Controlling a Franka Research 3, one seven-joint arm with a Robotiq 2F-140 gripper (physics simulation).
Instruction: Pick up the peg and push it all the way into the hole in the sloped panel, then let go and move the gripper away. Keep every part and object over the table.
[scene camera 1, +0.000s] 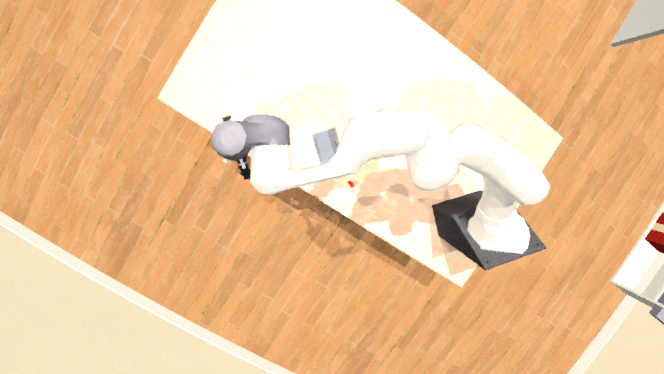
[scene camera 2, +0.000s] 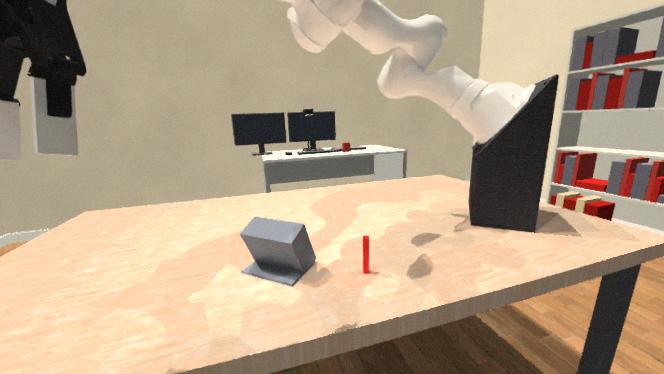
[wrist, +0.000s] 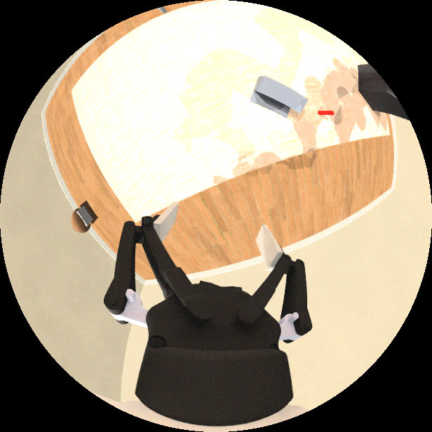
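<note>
The red peg (scene camera 1: 351, 184) (scene camera 2: 366, 255) (wrist: 326, 113) stands upright on the table, apart from the grey sloped panel block (scene camera 1: 326, 145) (scene camera 2: 275, 246) (wrist: 282, 94). In scene camera 2 the block is to the left of the peg, with a thin base plate under it. I cannot clearly make out the hole in these views. My gripper (scene camera 2: 31, 125) (wrist: 219, 222) is open and empty. It is high above the table level at the far left of scene camera 2, well away from peg and block. In scene camera 1 the arm partly hides it, near the table's left corner.
The wooden table (scene camera 1: 310, 50) (scene camera 2: 150, 305) (wrist: 145, 100) has its long edge close to the peg. The black robot pedestal (scene camera 2: 507, 185) stands at the table's right end. The arm passes over the table close to the block in scene camera 1. A desk with monitors and a bookshelf are in the background.
</note>
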